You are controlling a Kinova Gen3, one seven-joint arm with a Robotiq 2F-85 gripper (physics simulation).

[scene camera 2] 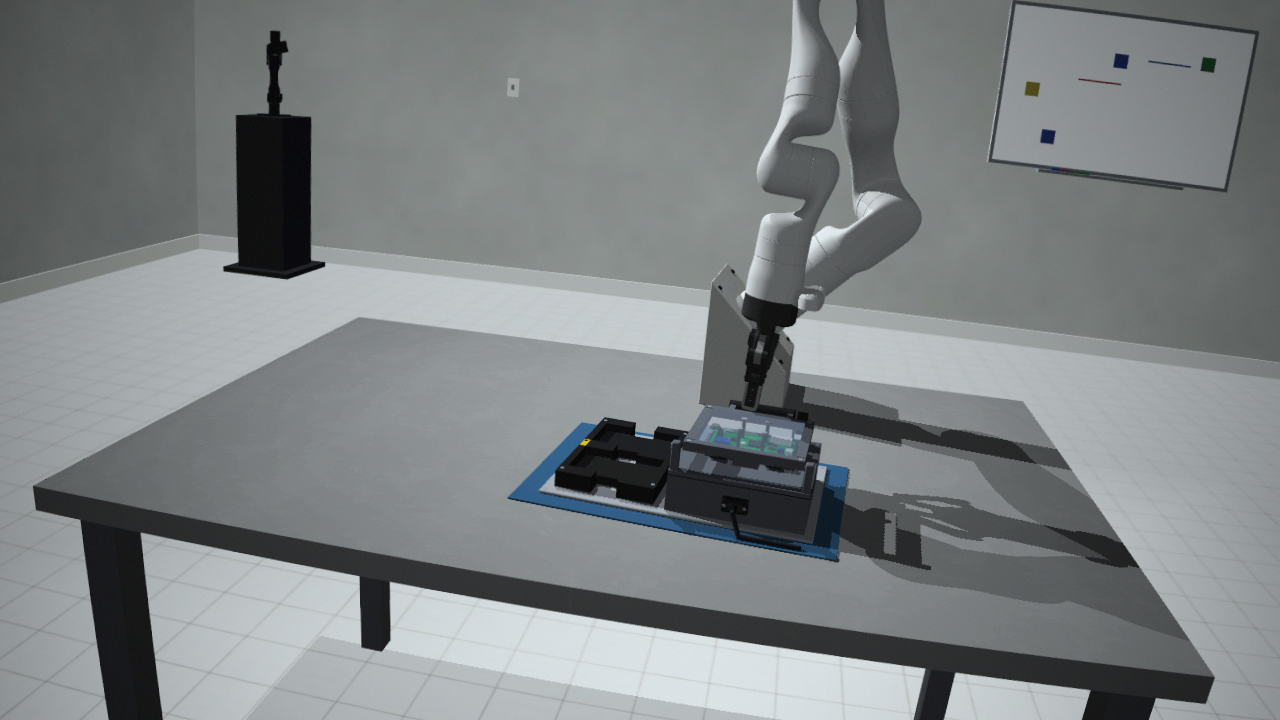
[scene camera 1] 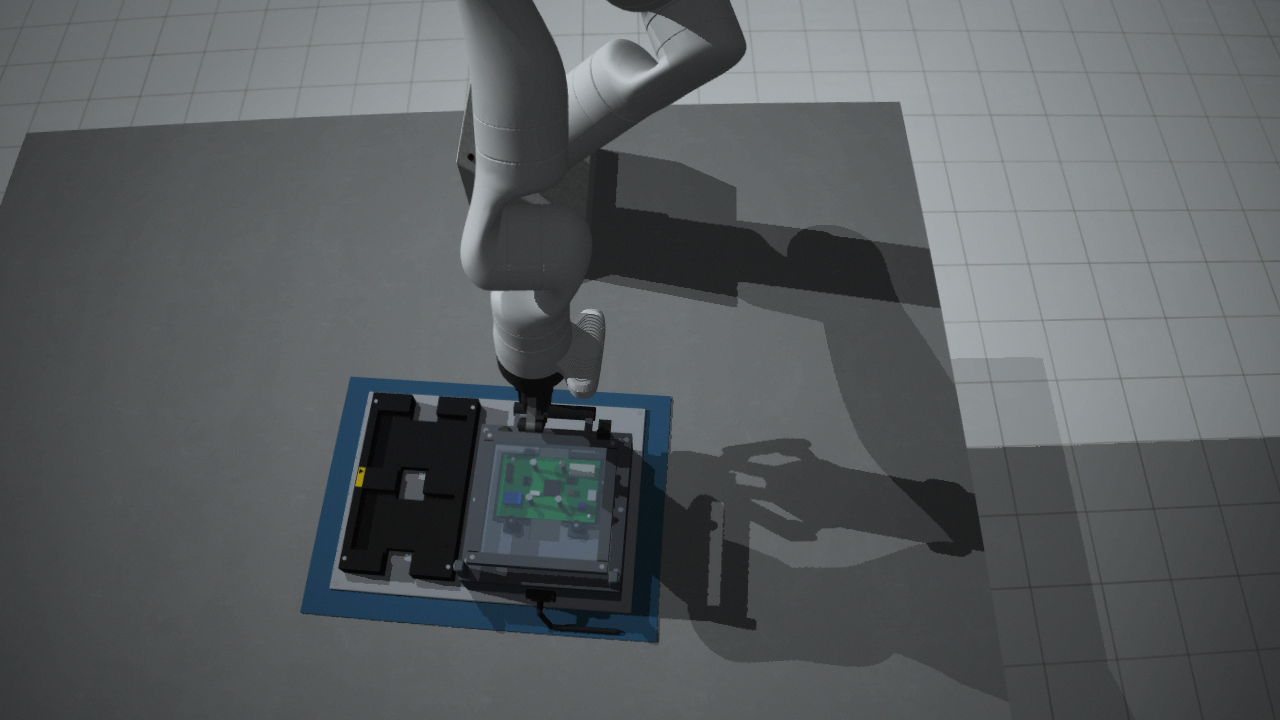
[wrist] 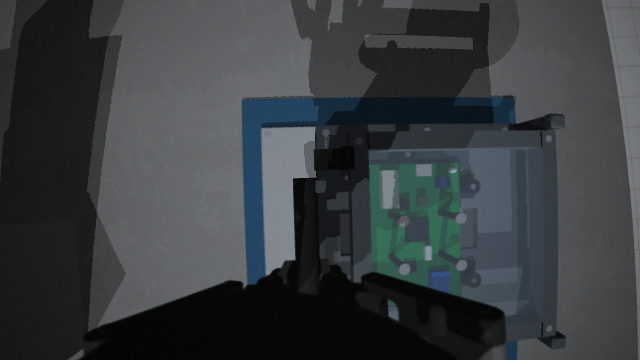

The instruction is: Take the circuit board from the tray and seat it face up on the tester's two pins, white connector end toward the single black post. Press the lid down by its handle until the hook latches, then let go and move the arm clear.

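Frame: origin at the arm's base, x left, y up, z ahead, level; metres.
Seen in the pictures: gripper, fingertip midpoint: (scene camera 2: 749,407) (scene camera 1: 538,409) (wrist: 307,274).
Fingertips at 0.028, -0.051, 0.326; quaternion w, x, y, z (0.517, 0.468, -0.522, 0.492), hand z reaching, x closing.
Offsets run from my fingertips to a thing's top centre, as dx, dy, dz. "spot": to the spot under its first point. Level surfaces: height alone.
The circuit board (scene camera 1: 552,488) (scene camera 2: 756,442) (wrist: 417,229) lies face up inside the tester (scene camera 1: 628,582) (scene camera 2: 698,492), under the clear lid (scene camera 1: 537,562) (scene camera 2: 742,454) (wrist: 549,225). Its white connector {+0.051, -0.014, +0.065} (scene camera 1: 581,468) (wrist: 389,189) is at the handle side; the pins and the single black post cannot be made out. My gripper (scene camera 1: 533,420) (scene camera 2: 751,400) (wrist: 307,274) is shut on the lid's black handle bar {spot: +0.038, +0.006, +0.005} (scene camera 1: 571,412) (wrist: 305,225). The lid looks lowered over the base. Whether the hook has latched cannot be told. The black tray (scene camera 1: 459,408) (scene camera 2: 572,480) holds no board.
The tray stands close to the left of the tester in scene camera 1. Both are on a light plate {-0.061, -0.086, +0.076} (scene camera 1: 501,413) (wrist: 287,200) over a blue mat {dy -0.090} (scene camera 1: 326,573) (scene camera 2: 528,488) (wrist: 253,200). A black cable {spot: +0.052, -0.084, +0.229} (scene camera 1: 581,628) (scene camera 2: 765,540) runs from the tester's front.
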